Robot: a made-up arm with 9 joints. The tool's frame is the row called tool.
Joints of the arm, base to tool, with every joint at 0 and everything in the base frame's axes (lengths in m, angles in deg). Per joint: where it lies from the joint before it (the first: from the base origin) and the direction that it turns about. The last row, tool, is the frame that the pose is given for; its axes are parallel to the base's.
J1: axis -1 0 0 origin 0.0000 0.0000 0.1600
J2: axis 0 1 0 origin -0.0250 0.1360 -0.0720
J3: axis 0 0 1 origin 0.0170 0.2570 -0.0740
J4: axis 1 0 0 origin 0.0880 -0.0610 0.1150
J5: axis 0 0 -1 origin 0.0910 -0.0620 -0.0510
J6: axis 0 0 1 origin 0.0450 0.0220 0.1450
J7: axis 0 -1 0 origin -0.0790 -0.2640 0.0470
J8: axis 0 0 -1 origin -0.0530 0.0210 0.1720
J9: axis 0 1 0 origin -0.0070 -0.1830 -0.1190
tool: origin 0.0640 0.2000 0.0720
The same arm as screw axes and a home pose.
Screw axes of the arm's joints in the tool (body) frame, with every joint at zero. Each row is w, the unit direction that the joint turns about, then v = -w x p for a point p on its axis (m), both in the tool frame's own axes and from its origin. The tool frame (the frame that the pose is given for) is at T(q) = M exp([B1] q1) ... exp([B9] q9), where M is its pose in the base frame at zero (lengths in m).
B1 = (-1, 0, 0, 0, 0.235, -0.066)
B2 = (0, 1, 0, 0.307, 0, -0.166)
B3 = (0, 0, 1, 0.327, 0.149, 0)
B4 = (1, 0, 0, 0, -0.266, -0.266)
B5 = (0, 0, -1, -0.204, 0.03, 0)
B6 = (0, 0, 1, 0.226, -0.075, 0)
B7 = (0, -1, 0, -0.125, 0, 0.004)
B8 = (0, 0, -1, 0.017, -0.057, 0)
B9 = (0, 1, 0, 0.072, 0, -0.064)
M: xyz 0.141 0.066 0.395 (m) quaternion w x y z 1 0 0 0

